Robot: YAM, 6 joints.
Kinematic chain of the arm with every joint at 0, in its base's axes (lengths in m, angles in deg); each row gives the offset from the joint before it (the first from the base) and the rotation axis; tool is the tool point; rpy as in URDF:
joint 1: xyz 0 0 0.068 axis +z
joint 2: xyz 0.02 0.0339 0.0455 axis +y
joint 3: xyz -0.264 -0.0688 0 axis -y
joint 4: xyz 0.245 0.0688 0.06 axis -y
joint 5: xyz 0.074 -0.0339 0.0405 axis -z
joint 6: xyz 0.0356 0 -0.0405 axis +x
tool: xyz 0 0 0 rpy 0 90 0
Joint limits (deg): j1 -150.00..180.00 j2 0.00..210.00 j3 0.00..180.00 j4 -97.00..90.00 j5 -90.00..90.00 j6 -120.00..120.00
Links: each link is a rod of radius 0.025 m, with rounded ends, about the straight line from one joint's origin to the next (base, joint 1, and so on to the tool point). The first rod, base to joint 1, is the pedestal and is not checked.
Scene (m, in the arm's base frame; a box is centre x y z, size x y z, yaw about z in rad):
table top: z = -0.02
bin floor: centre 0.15 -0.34 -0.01 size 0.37 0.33 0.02 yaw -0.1
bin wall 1: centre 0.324 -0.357 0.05 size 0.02 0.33 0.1 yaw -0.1
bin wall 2: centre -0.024 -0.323 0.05 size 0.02 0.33 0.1 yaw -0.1
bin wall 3: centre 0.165 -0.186 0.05 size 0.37 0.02 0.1 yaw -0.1
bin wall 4: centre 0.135 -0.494 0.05 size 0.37 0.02 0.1 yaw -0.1
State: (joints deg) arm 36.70 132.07 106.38 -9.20 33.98 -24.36
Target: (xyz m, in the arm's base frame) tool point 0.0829 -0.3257 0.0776
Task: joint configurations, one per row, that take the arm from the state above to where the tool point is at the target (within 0.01 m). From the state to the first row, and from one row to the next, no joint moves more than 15 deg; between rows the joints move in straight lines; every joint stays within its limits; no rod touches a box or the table.
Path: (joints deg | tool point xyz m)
1: 22.56 126.08 102.30 -10.84 38.42 -26.04 | 0.4774 0.1744 0.2251
2: 8.43 120.09 98.22 -12.49 42.85 -27.72 | 0.4830 0.0471 0.2498
3: -5.71 114.10 94.15 -14.13 47.29 -29.40 | 0.4550 -0.0718 0.2723
4: -19.85 108.11 90.07 -15.78 51.72 -31.08 | 0.3982 -0.1735 0.2921
5: -32.76 110.51 82.94 -19.40 49.77 -29.40 | 0.3415 -0.2521 0.2297
6: -45.68 112.91 75.81 -23.03 47.82 -27.72 | 0.2628 -0.3069 0.1718
7: -58.59 115.32 68.68 -26.66 45.86 -26.04 | 0.1727 -0.3318 0.1206
8: -71.51 117.72 61.55 -30.29 43.91 -24.36 | 0.0829 -0.3257 0.0776

